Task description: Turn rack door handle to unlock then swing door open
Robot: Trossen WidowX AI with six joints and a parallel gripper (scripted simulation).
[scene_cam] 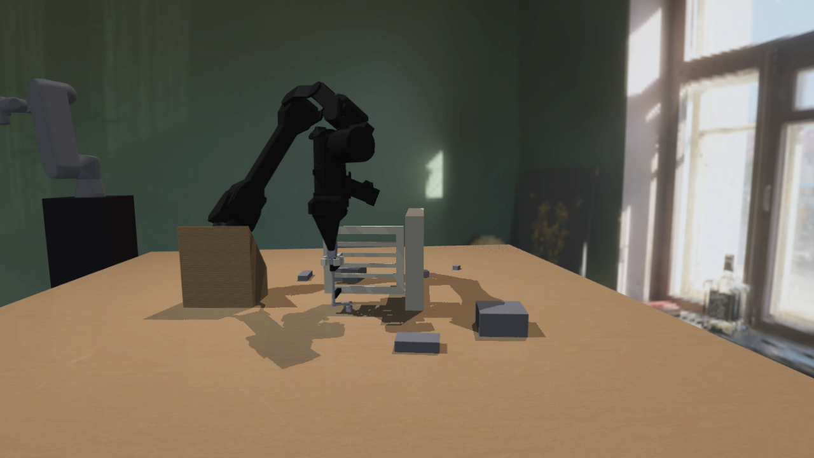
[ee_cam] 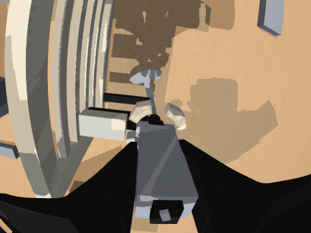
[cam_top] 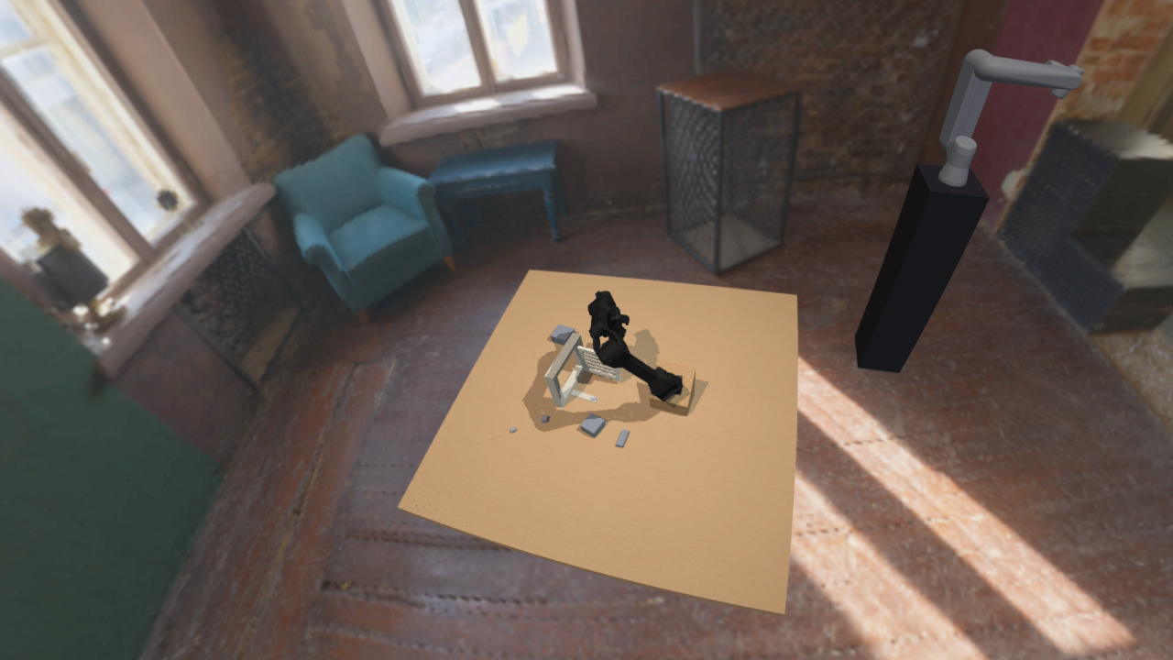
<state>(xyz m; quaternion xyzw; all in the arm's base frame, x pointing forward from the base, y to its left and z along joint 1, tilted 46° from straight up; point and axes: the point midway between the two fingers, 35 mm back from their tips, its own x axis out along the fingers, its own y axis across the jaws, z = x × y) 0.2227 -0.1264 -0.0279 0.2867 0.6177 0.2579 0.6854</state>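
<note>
My gripper tip is 1 cm short of the upright handle and 2 cm above it.
</note>
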